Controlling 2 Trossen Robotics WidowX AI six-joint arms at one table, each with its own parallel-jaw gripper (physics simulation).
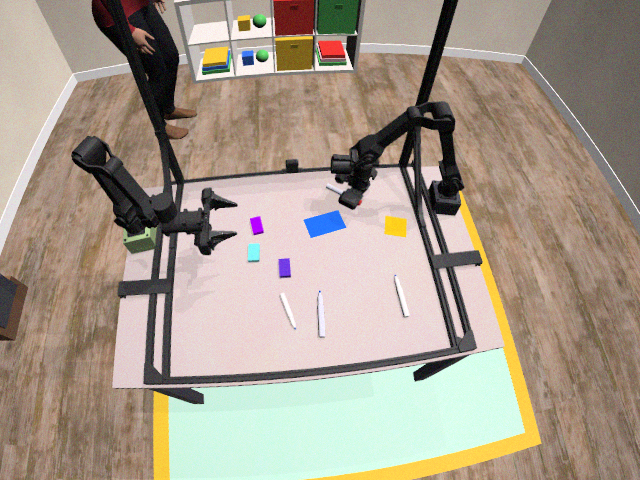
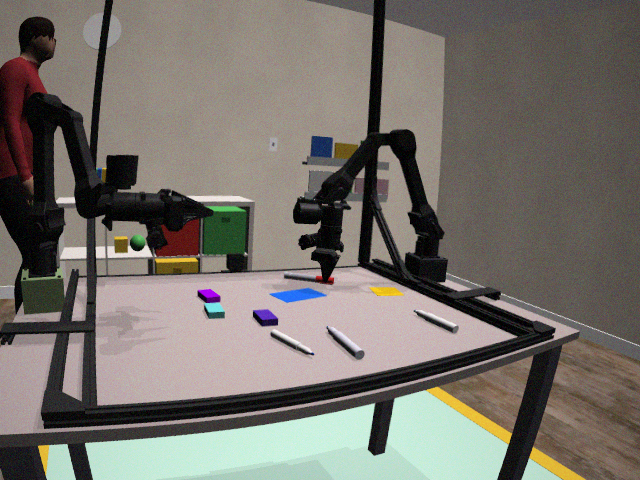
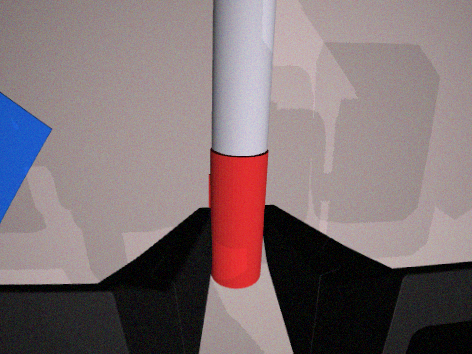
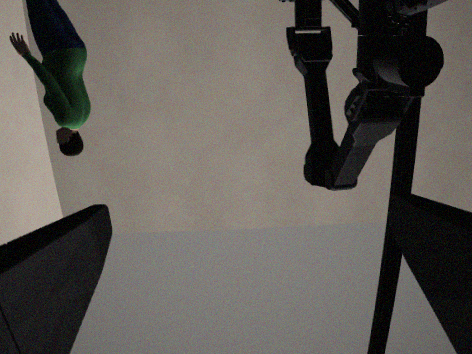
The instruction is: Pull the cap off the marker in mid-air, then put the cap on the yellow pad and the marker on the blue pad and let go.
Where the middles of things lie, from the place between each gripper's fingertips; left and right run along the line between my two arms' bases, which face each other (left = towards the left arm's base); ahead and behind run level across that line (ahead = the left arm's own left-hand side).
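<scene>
Counted from my right hand: blue pad (image 1: pixel 329 222), 27 cm to the left, 23 cm below, 10 cm behind; red cap (image 3: pixel 237 184), 39 cm to the left, 22 cm below, 17 cm behind.
Counted from my left hand: blue pad, 120 mm to the right, 80 mm ahead, 10 mm below; red cap, right at my left hand.
</scene>
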